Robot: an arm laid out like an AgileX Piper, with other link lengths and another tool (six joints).
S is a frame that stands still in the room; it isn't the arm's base.
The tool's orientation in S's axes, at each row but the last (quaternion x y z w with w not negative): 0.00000 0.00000 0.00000 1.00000; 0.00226 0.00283 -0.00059 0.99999; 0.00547 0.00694 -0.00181 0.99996; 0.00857 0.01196 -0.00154 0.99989; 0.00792 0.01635 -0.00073 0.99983; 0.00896 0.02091 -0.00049 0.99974; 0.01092 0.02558 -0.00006 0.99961; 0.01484 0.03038 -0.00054 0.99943; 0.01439 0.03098 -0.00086 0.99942; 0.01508 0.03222 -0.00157 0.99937; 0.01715 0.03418 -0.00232 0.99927; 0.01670 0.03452 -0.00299 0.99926
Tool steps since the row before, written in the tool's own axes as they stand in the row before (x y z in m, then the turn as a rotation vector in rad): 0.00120 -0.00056 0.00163 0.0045 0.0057 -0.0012; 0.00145 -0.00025 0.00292 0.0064 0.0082 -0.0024; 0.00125 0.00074 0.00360 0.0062 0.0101 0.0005; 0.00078 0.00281 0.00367 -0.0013 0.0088 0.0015; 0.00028 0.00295 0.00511 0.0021 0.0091 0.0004; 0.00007 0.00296 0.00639 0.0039 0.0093 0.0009; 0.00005 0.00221 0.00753 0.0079 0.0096 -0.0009; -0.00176 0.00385 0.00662 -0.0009 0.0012 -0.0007; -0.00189 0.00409 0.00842 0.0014 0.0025 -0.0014; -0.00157 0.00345 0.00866 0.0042 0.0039 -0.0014; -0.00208 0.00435 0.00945 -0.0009 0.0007 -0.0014; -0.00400 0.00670 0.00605 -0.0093 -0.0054 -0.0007
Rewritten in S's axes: 0.00120 -0.00056 0.00163 0.0045 0.0057 -0.0012; 0.00147 -0.00026 0.00291 0.0064 0.0082 -0.0024; 0.00130 0.00070 0.00359 0.0062 0.0101 0.0005; 0.00088 0.00274 0.00370 -0.0012 0.0088 0.0017; 0.00045 0.00287 0.00514 0.0021 0.0091 0.0005; 0.00034 0.00284 0.00643 0.0039 0.0093 0.0009; 0.00044 0.00205 0.00756 0.0079 0.0096 -0.0011; -0.00135 0.00365 0.00683 -0.0009 0.0012 -0.0006; -0.00135 0.00385 0.00863 0.0013 0.0025 -0.0014; -0.00100 0.00319 0.00884 0.0041 0.0039 -0.0015; -0.00141 0.00403 0.00971 -0.0010 0.0008 -0.0013; -0.00353 0.00651 0.00653 -0.0094 -0.0053 -0.0002
